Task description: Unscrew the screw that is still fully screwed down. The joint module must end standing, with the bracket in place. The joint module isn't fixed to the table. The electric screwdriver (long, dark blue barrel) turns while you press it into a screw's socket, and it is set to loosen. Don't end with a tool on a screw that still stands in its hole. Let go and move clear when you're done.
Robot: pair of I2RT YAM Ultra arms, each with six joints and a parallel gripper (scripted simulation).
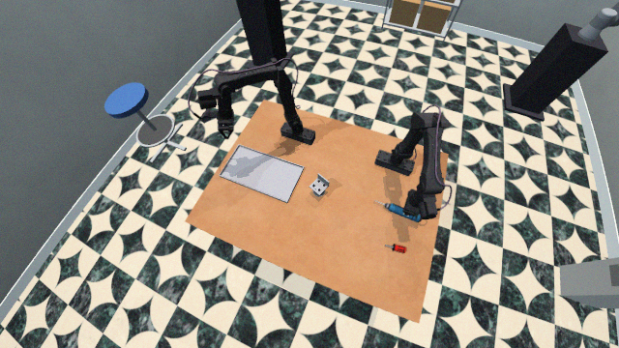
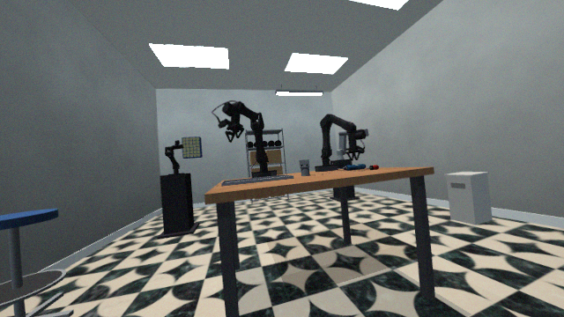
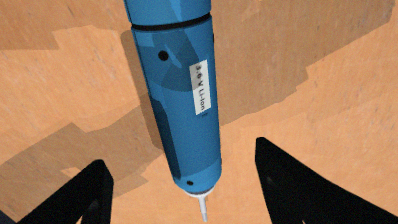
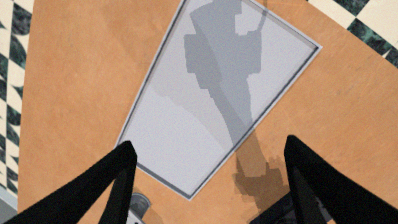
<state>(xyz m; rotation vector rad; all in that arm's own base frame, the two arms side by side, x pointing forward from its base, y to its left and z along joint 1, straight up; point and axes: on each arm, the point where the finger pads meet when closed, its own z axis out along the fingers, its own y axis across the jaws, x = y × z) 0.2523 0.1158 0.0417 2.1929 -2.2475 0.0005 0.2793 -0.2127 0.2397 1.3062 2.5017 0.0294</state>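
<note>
My right hand is 44 cm to the right of the screw, 21 cm above it and 3 cm short of it. Round my right hand: round joint module (46 cm to the left, 25 cm below, 2 cm ahead); grey mat (27 cm below, 13 cm to the left, 2 cm ahead); grey bracket (46 cm to the left, 21 cm below, 2 cm ahead).
</note>
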